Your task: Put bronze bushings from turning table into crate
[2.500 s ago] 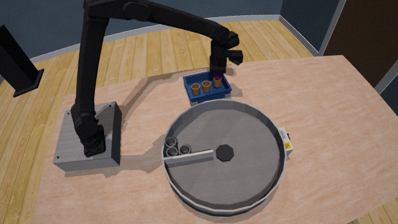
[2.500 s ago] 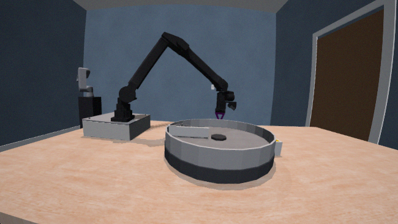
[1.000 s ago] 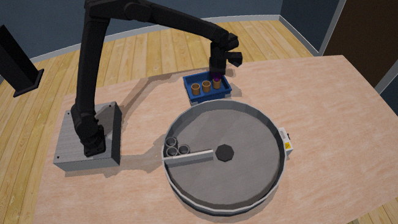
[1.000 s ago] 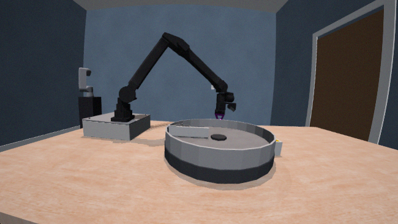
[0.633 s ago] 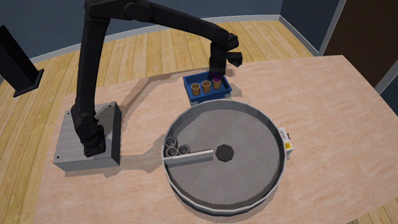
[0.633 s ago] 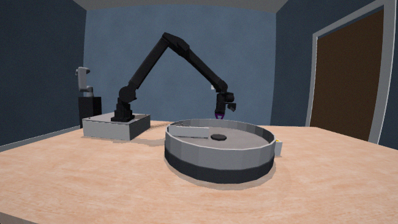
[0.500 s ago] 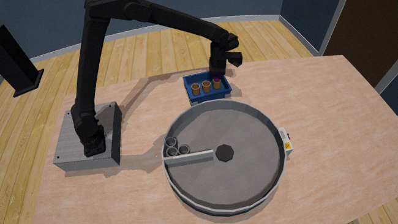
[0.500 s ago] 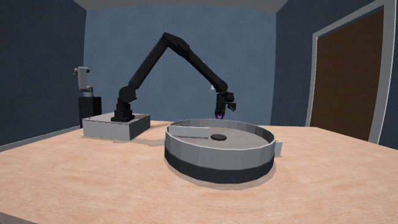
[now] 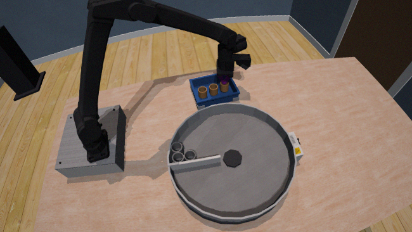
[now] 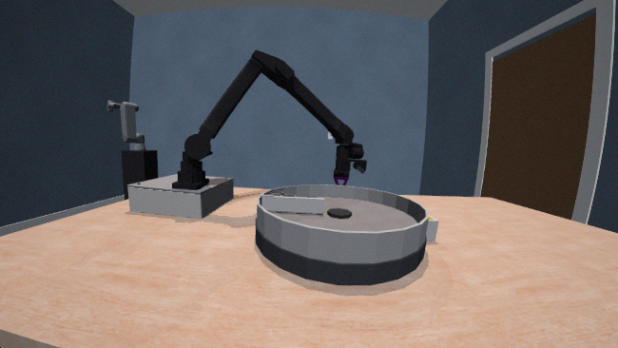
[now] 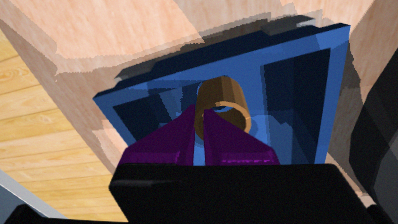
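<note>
The blue crate is 60 mm behind my hand, 10 mm to the right of it and 20 mm below it. Also, from my hand: turning table 130 mm behind, 360 mm to the right, 10 mm above.
</note>
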